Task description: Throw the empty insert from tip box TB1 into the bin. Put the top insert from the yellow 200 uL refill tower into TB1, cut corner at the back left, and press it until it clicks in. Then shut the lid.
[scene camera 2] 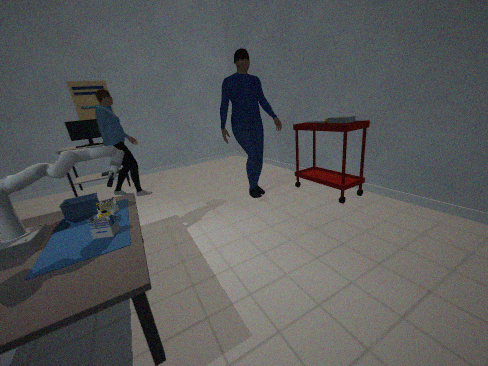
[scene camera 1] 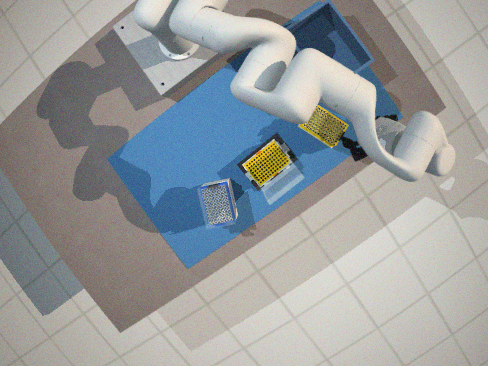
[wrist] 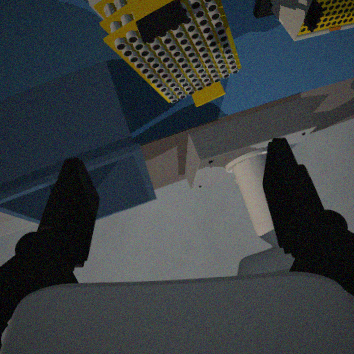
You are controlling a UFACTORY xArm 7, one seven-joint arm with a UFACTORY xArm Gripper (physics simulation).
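Observation:
The tip box TB1 point(scene camera 1: 243, 167) point(wrist: 291, 19) stands open on the mat, its clear lid point(scene camera 1: 283, 187) folded out to one side. A yellow insert point(scene camera 1: 267, 162) point(wrist: 330, 16) with dark, empty-looking holes sits in it. The yellow refill tower point(scene camera 1: 325, 126) point(wrist: 175, 55) stands beside it; its stacked inserts hold pale tips, and a black patch shows on the near side in the wrist view. The blue bin point(scene camera 1: 353, 36) point(scene camera 2: 80, 208) point(wrist: 122, 172) stands at the mat's far corner. My gripper point(scene camera 1: 371, 131) point(wrist: 175, 169) is open and empty, above and beside the tower, apart from it; the arm hides part.
A tip box with a blue rim point(scene camera 1: 218, 204) point(scene camera 2: 103, 229) stands beside TB1. The blue mat point(scene camera 1: 165, 135) point(scene camera 2: 75, 250) lies on the brown table point(scene camera 1: 115, 295). My arm point(scene camera 1: 280, 95) reaches over the mat. Two people point(scene camera 2: 245, 110) point(scene camera 2: 111, 127) and a red cart point(scene camera 2: 345, 155) are beyond the table.

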